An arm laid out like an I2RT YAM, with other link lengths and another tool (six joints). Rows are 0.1 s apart.
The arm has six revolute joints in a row. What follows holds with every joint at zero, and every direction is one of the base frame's. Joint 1 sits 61.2 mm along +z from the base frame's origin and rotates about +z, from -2.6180 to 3.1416 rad. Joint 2 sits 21.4 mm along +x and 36.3 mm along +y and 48.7 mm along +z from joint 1 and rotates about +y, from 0.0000 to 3.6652 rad. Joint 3 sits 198.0 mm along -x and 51.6 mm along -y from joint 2 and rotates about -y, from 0.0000 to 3.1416 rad. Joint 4 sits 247.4 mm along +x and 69.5 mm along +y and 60.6 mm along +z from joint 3 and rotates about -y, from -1.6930 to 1.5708 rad. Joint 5 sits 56.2 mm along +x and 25.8 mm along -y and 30.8 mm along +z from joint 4 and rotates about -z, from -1.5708 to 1.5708 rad. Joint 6 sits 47.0 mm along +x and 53.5 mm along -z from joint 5 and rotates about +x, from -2.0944 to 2.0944 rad. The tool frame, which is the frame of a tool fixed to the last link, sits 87.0 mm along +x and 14.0 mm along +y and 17.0 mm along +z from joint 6; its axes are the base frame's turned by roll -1.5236, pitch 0.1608 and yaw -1.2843 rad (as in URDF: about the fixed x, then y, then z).
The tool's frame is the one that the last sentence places.
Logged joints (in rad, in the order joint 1, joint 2, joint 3, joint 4, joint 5, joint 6), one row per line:
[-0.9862, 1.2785, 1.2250, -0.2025, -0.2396, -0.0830]
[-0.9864, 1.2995, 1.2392, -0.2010, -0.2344, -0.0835]
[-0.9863, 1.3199, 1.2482, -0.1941, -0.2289, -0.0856]
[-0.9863, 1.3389, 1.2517, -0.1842, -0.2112, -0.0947]
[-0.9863, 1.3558, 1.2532, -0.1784, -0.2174, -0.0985]
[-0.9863, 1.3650, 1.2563, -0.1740, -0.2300, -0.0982]
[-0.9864, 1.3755, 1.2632, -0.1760, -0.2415, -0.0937]
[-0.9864, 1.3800, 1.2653, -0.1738, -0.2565, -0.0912]
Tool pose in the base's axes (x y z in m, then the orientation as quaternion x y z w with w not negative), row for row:
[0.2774, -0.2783, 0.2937, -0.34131, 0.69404, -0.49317, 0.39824]
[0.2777, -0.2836, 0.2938, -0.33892, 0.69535, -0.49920, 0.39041]
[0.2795, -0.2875, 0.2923, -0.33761, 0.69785, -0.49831, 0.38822]
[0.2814, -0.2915, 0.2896, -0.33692, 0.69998, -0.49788, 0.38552]
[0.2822, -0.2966, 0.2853, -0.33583, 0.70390, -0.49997, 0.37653]
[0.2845, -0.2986, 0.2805, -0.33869, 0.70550, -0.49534, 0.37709]
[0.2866, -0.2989, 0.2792, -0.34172, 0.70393, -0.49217, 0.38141]
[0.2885, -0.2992, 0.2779, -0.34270, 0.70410, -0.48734, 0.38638]
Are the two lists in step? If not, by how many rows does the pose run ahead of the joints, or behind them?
The pose runs 1 row behind the joints: the pose in row i belongs to the joints in row i - 1.
